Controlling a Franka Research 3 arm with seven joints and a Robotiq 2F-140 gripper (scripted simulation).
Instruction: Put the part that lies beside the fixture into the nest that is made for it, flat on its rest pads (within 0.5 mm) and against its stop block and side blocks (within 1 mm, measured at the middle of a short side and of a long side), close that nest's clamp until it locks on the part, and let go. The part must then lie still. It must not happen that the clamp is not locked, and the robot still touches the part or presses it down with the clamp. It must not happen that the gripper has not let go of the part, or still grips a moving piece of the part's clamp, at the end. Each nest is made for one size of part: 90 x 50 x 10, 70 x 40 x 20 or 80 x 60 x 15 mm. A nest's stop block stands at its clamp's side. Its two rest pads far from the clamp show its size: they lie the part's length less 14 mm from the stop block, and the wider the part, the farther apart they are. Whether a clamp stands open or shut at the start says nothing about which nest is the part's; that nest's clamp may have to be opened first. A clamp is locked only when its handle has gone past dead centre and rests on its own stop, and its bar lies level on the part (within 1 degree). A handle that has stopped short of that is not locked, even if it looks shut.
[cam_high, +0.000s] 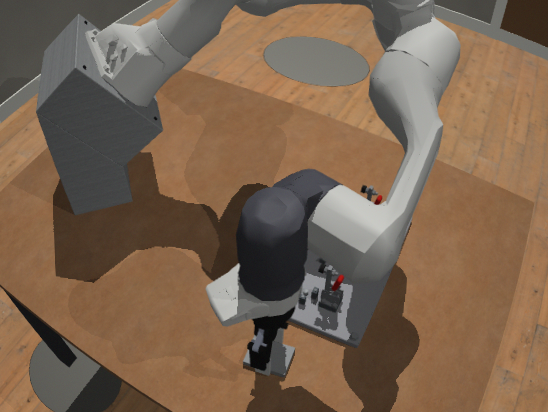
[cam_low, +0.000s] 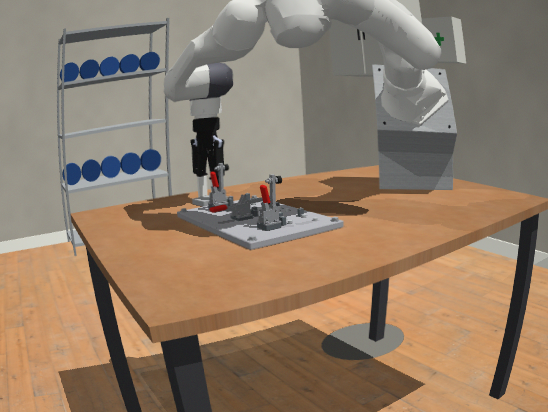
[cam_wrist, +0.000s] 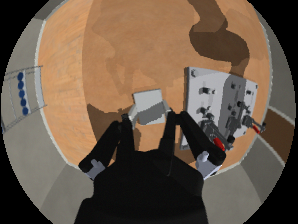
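Right now my hand is 260 mm to the right of the toggle clamp, 70 mm past it and 10 mm below it. Also, from my hand: flat grey block (30 mm below); then grey fixture plate (250 mm to the left, 90 mm behind, 30 mm below).
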